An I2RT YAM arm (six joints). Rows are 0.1 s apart.
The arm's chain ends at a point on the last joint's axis. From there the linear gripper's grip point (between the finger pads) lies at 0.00 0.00 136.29 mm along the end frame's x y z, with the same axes.
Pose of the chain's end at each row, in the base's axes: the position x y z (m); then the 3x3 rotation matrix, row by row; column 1 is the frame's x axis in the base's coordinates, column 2 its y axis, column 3 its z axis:
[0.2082, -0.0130, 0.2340], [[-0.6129, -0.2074, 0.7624], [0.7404, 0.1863, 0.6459], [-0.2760, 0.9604, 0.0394]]
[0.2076, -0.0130, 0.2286], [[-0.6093, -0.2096, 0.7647], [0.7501, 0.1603, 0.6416], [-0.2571, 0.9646, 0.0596]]
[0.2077, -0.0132, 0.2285], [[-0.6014, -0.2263, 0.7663], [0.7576, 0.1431, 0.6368], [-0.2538, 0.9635, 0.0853]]
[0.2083, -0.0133, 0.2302], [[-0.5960, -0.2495, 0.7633], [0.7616, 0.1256, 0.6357], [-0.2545, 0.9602, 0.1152]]
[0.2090, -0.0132, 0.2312], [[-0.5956, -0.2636, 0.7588], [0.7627, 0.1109, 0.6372], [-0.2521, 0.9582, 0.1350]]
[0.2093, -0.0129, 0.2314], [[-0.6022, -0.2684, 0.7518], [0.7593, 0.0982, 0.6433], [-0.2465, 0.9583, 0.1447]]
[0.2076, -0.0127, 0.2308], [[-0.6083, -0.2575, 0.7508], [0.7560, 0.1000, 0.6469], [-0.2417, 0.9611, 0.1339]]
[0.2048, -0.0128, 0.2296], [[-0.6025, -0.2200, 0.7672], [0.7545, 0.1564, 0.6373], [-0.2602, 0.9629, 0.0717]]
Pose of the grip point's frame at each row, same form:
[0.3121, 0.0750, 0.2394], [[-0.6129, -0.2074, 0.7624], [0.7404, 0.1863, 0.6459], [-0.2760, 0.9604, 0.0394]]
[0.3118, 0.0744, 0.2367], [[-0.6093, -0.2096, 0.7647], [0.7501, 0.1603, 0.6416], [-0.2571, 0.9646, 0.0596]]
[0.3121, 0.0736, 0.2401], [[-0.6014, -0.2263, 0.7663], [0.7576, 0.1431, 0.6368], [-0.2538, 0.9635, 0.0853]]
[0.3123, 0.0733, 0.2459], [[-0.5960, -0.2495, 0.7633], [0.7616, 0.1256, 0.6357], [-0.2545, 0.9602, 0.1152]]
[0.3124, 0.0736, 0.2496], [[-0.5956, -0.2636, 0.7588], [0.7627, 0.1109, 0.6372], [-0.2521, 0.9582, 0.1350]]
[0.3118, 0.0748, 0.2511], [[-0.6022, -0.2684, 0.7518], [0.7593, 0.0982, 0.6433], [-0.2465, 0.9583, 0.1447]]
[0.3099, 0.0755, 0.2490], [[-0.6083, -0.2575, 0.7508], [0.7560, 0.1000, 0.6469], [-0.2417, 0.9611, 0.1339]]
[0.3094, 0.0741, 0.2394], [[-0.6025, -0.2200, 0.7672], [0.7545, 0.1564, 0.6373], [-0.2602, 0.9629, 0.0717]]

